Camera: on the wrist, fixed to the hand. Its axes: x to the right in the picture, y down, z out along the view.
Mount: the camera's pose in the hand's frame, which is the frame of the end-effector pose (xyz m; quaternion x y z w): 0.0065 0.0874 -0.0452 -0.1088 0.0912 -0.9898 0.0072
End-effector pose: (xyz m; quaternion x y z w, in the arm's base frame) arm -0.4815 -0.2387 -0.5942 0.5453 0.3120 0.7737 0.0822
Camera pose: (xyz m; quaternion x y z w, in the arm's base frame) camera -0.5059 -0.3226 -0.5485 -0.3844 0.4653 0.0079 0.7973
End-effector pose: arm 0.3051 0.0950 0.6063 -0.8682 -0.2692 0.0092 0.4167
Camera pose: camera 0.3617 0.0212 0.5735 -0.2140 0.8243 0.5209 0.0578
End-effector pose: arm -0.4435 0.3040 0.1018 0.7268 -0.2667 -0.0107 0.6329
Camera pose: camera -0.4547 0.3378 0.1938 0.2013 0.7764 -0.5893 0.0974
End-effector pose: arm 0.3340 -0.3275 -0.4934 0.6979 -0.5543 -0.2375 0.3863
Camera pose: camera 0.3185 -0.3289 -0.3960 -0.5333 -0.7479 0.3808 0.1058
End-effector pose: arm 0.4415 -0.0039 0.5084 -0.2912 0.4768 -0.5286 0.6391
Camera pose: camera 0.4347 0.0196 0.4129 0.4954 0.1690 0.6111 0.5938
